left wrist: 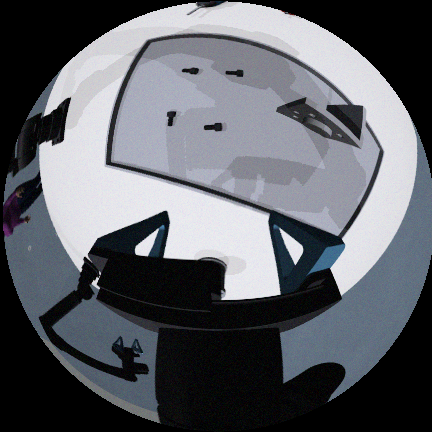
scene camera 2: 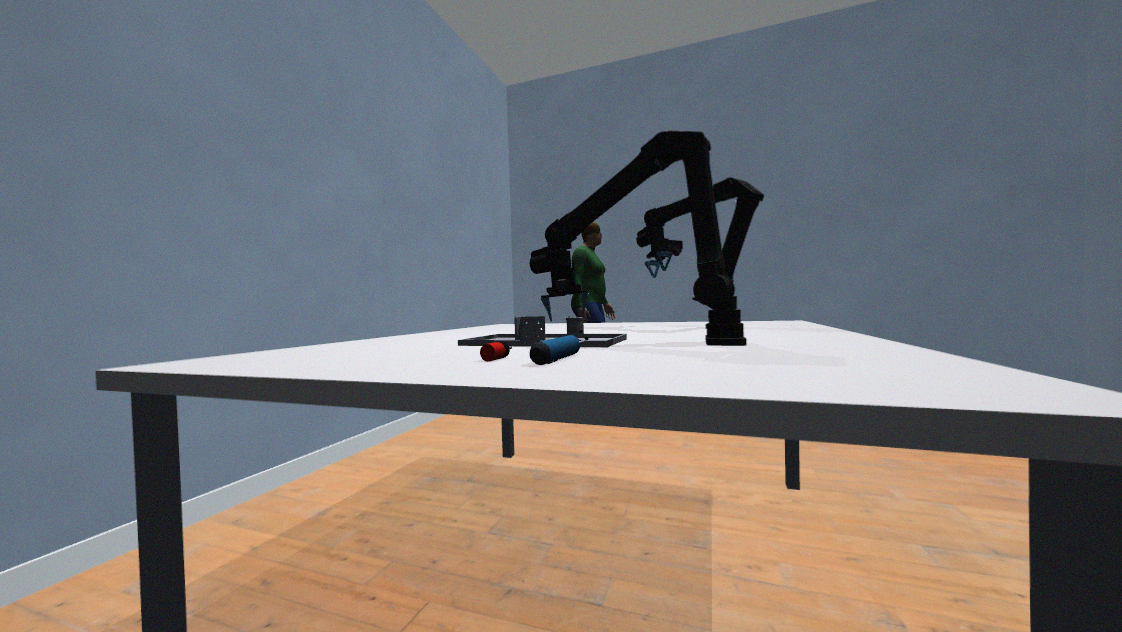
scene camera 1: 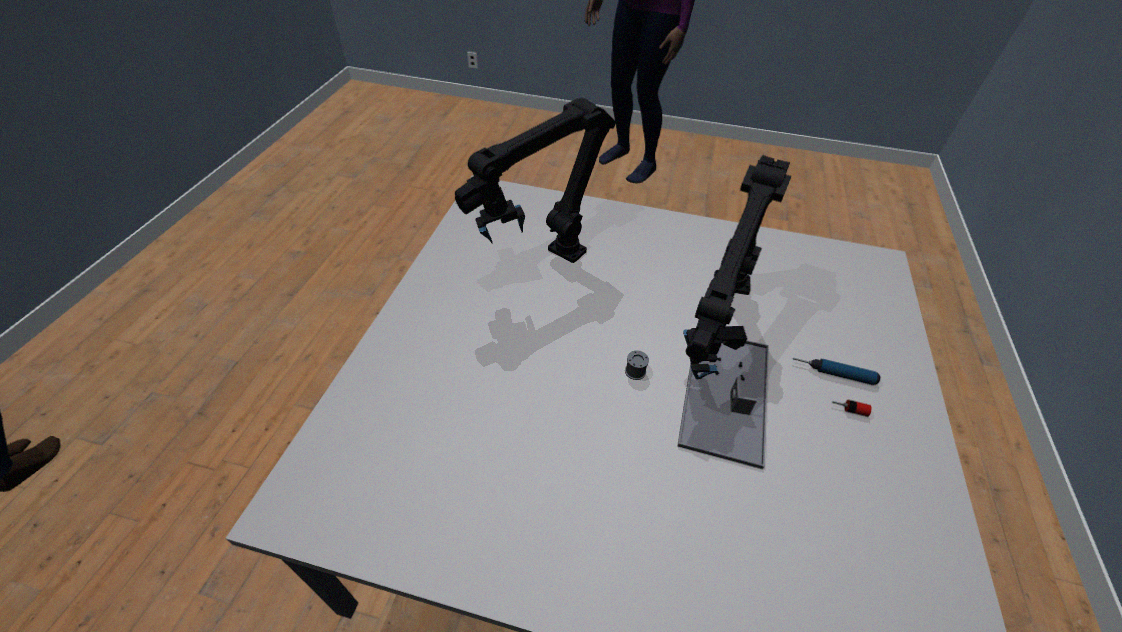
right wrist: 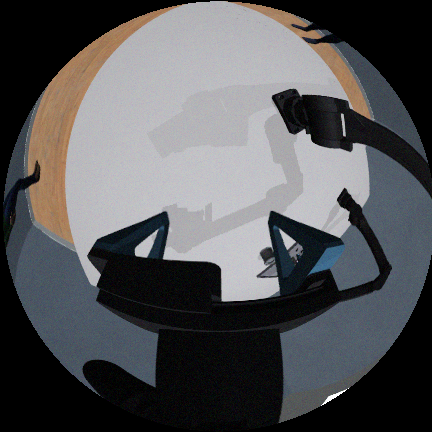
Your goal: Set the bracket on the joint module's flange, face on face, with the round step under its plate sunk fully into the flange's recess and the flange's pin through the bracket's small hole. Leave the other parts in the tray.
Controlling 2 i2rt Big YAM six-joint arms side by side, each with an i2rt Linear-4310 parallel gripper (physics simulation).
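Frame: origin at the left arm's base, x back, y right, z up, level; metres.
Where they show: left gripper, fingertip midpoint: (left wrist: 218,215) (scene camera 2: 567,319) (scene camera 1: 694,364); right gripper, fingertip midpoint: (left wrist: 128,337) (scene camera 2: 659,274) (scene camera 1: 507,236) (right wrist: 218,216); left arm's base at its link origin: (scene camera 2: 724,343) (right wrist: 342,197); right arm's base at its link origin: (left wrist: 91,266) (scene camera 1: 567,250) (right wrist: 291,109).
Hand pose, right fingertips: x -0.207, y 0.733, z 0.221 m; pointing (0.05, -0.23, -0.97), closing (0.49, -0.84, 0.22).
Each offset is from my right fingertips to the centre of the thing.
The dark L-shaped bracket {dx -0.289, dy -0.756, dz -0.181 m} (scene camera 1: 743,405) (scene camera 2: 529,328) (left wrist: 350,117) stands in the tray {dx -0.264, dy -0.720, dz -0.212 m} (scene camera 1: 720,456) (left wrist: 190,189). One of its plates shows a round opening and small holes in the left wrist view. The joint module {dx -0.246, dy -0.457, dz -0.189 m} (scene camera 1: 636,365) (scene camera 2: 575,326) (right wrist: 266,256), a short dark cylinder with a grey flange, stands upright on the table beside the tray. My left gripper (scene camera 1: 695,362) (scene camera 2: 566,316) (left wrist: 218,215) is open and empty, above the table between module and tray; its housing hides most of the module in its wrist view. My right gripper (scene camera 1: 507,235) (scene camera 2: 659,270) (right wrist: 218,216) is open and empty, high over the table, far from the parts.
Several small black screws {dx -0.196, dy -0.690, dz -0.212 m} (left wrist: 214,127) lie in the tray, apart from the bracket. A blue screwdriver {dx -0.111, dy -1.030, dz -0.201 m} (scene camera 1: 847,371) (scene camera 2: 555,349) and a short red screwdriver {dx -0.236, dy -1.058, dz -0.204 m} (scene camera 1: 858,408) (scene camera 2: 493,351) lie on the table to the tray's right in scene camera 1.
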